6 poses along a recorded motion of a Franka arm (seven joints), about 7.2 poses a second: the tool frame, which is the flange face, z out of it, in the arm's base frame.
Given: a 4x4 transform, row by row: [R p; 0 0 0 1], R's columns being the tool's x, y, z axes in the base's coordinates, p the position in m. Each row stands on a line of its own.
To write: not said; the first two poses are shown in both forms.
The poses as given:
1:
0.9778 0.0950 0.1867 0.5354
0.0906 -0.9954 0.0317 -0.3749
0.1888 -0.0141 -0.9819 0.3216
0 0 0 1
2:
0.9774 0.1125 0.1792 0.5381
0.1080 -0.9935 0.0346 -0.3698
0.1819 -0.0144 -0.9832 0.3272
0 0 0 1
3:
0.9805 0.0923 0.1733 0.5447
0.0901 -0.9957 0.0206 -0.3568
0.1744 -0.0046 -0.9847 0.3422
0 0 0 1
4:
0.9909 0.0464 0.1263 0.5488
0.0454 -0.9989 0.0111 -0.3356
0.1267 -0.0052 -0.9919 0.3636
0 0 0 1
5:
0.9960 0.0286 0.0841 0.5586
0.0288 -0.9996 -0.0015 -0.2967
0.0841 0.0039 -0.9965 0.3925
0 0 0 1
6:
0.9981 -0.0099 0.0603 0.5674
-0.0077 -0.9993 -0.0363 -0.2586
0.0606 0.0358 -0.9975 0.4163
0 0 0 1
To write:
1: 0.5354 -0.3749 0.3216; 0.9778 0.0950 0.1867; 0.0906 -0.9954 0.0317; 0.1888 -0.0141 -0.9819
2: 0.5381 -0.3698 0.3272; 0.9774 0.1125 0.1792; 0.1080 -0.9935 0.0346; 0.1819 -0.0144 -0.9832
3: 0.5447 -0.3568 0.3422; 0.9805 0.0923 0.1733; 0.0901 -0.9957 0.0206; 0.1744 -0.0046 -0.9847
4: 0.5488 -0.3356 0.3636; 0.9909 0.0464 0.1263; 0.0454 -0.9989 0.0111; 0.1267 -0.0052 -0.9919
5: 0.5586 -0.2967 0.3925; 0.9960 0.0286 0.0841; 0.0288 -0.9996 -0.0015; 0.0841 0.0039 -0.9965
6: 0.5674 -0.2586 0.4163; 0.9981 -0.0099 0.0603; -0.0077 -0.9993 -0.0363; 0.0606 0.0358 -0.9975
